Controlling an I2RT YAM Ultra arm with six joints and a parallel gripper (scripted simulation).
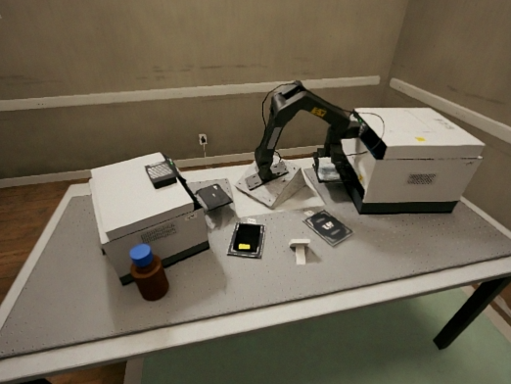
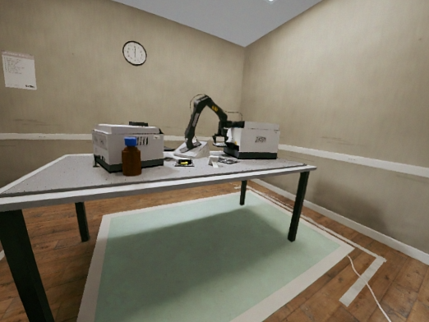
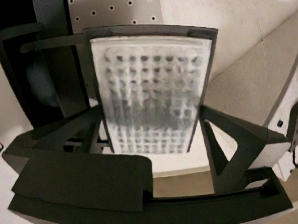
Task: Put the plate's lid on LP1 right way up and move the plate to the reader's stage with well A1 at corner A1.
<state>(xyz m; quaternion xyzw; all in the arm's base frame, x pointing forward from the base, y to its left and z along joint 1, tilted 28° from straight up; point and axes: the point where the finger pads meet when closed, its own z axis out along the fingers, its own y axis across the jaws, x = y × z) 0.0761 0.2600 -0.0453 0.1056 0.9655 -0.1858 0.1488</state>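
The clear well plate lies 10 mm below my hand. The rest, counted from my hand: lid 200 mm ahead, 430 mm to the right, 90 mm below; then brown capped bottle 320 mm ahead, 770 mm to the right; then LP1 pad 200 mm ahead, 430 mm to the right, 100 mm below.
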